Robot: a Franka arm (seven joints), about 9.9 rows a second.
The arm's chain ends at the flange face. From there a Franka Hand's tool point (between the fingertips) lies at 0.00 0.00 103.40 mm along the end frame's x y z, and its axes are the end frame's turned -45 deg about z.
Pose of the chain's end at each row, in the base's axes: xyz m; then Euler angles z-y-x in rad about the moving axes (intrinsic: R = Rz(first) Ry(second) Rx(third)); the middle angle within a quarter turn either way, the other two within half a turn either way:
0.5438 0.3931 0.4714 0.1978 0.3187 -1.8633
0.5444 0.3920 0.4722 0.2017 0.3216 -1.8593
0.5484 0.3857 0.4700 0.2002 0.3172 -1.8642
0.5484 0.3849 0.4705 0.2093 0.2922 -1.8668
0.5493 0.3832 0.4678 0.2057 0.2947 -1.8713
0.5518 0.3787 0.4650 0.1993 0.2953 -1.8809
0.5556 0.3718 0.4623 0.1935 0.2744 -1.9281
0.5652 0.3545 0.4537 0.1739 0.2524 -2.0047
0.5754 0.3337 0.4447 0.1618 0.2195 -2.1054
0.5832 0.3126 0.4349 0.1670 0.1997 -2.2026
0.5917 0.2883 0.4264 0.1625 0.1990 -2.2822
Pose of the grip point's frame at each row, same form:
0.5152 0.4883 0.4431 0.4246 -0.4350 -1.8775
0.5154 0.4873 0.4443 0.4252 -0.4330 -1.8727
0.5196 0.4808 0.4416 0.4278 -0.4363 -1.8788
0.5194 0.4798 0.4416 0.4416 -0.4601 -1.8878
0.5204 0.4781 0.4385 0.4411 -0.4566 -1.8919
0.5233 0.4734 0.4348 0.4418 -0.4539 -1.9016
0.5274 0.4650 0.4275 0.4735 -0.4624 -1.9564
0.5383 0.4450 0.4116 0.5122 -0.4608 -2.0426
0.5497 0.4197 0.3933 0.5746 -0.4555 -2.1576
0.5574 0.3929 0.3750 0.6449 -0.4323 -2.2621
0.5659 0.3634 0.3602 0.6864 -0.3955 -2.3372

